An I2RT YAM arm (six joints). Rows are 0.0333 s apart.
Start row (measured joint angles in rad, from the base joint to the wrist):
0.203, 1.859, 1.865, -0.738, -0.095, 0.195
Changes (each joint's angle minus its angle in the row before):
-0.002, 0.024, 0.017, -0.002, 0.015, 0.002
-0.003, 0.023, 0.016, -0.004, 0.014, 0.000
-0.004, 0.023, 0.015, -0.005, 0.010, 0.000
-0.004, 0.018, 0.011, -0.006, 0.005, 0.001
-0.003, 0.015, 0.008, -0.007, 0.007, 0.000
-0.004, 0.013, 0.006, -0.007, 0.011, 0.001
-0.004, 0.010, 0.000, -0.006, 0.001, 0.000
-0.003, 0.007, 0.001, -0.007, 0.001, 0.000
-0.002, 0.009, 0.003, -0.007, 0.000, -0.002
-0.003, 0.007, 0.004, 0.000, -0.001, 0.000
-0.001, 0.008, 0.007, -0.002, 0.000, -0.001
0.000, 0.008, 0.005, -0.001, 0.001, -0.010
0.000, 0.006, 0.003, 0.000, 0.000, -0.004
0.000, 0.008, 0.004, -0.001, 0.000, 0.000
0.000, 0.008, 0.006, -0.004, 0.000, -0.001
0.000, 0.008, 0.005, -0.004, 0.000, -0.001
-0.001, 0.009, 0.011, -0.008, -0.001, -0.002
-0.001, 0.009, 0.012, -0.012, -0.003, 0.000
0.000, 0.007, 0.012, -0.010, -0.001, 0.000
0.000, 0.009, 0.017, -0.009, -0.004, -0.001
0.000, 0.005, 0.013, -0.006, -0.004, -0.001
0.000, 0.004, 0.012, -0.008, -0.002, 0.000
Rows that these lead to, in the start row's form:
0.201, 1.883, 1.882, -0.740, -0.080, 0.197
0.198, 1.906, 1.898, -0.744, -0.066, 0.197
0.194, 1.929, 1.913, -0.749, -0.056, 0.197
0.190, 1.947, 1.924, -0.755, -0.051, 0.198
0.187, 1.962, 1.932, -0.762, -0.044, 0.198
0.183, 1.975, 1.938, -0.769, -0.033, 0.199
0.179, 1.985, 1.938, -0.775, -0.032, 0.199
0.176, 1.992, 1.939, -0.782, -0.031, 0.199
0.174, 2.001, 1.942, -0.789, -0.031, 0.197
0.171, 2.008, 1.946, -0.789, -0.032, 0.197
0.170, 2.016, 1.953, -0.791, -0.032, 0.196
0.170, 2.024, 1.958, -0.792, -0.031, 0.186
0.170, 2.030, 1.961, -0.792, -0.031, 0.182
0.170, 2.038, 1.965, -0.793, -0.031, 0.182
0.170, 2.046, 1.971, -0.797, -0.031, 0.181
0.170, 2.054, 1.976, -0.801, -0.031, 0.180
0.169, 2.063, 1.987, -0.809, -0.032, 0.178
0.168, 2.072, 1.999, -0.821, -0.035, 0.178
0.168, 2.079, 2.011, -0.831, -0.036, 0.178
0.168, 2.088, 2.028, -0.840, -0.040, 0.177
0.168, 2.093, 2.041, -0.846, -0.044, 0.176
0.168, 2.097, 2.053, -0.854, -0.046, 0.176

